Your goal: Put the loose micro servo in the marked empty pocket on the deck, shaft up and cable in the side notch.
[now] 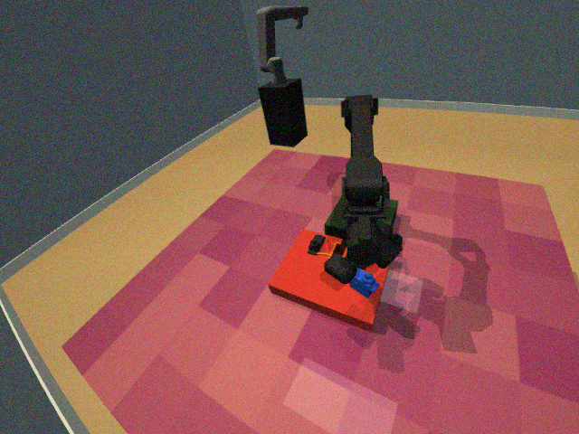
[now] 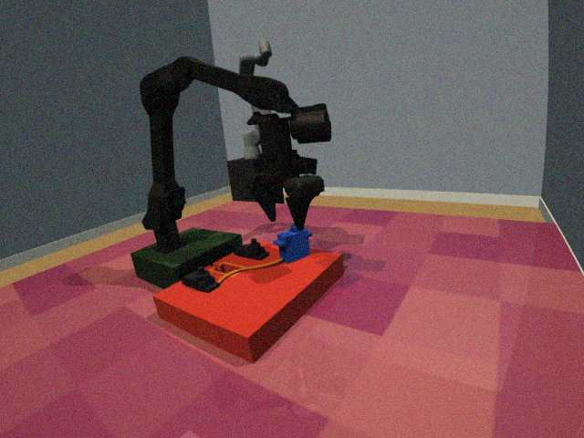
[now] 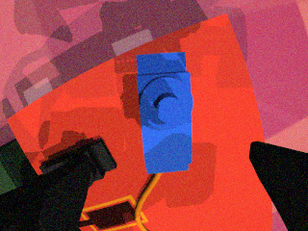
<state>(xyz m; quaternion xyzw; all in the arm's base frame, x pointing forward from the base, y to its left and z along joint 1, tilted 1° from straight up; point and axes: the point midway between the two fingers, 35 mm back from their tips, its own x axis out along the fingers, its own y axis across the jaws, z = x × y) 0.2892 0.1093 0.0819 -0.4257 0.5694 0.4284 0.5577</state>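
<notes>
Now: gripper tip 100 mm above the red deck, 90 mm to the left of it and 20 mm short of it.
</notes>
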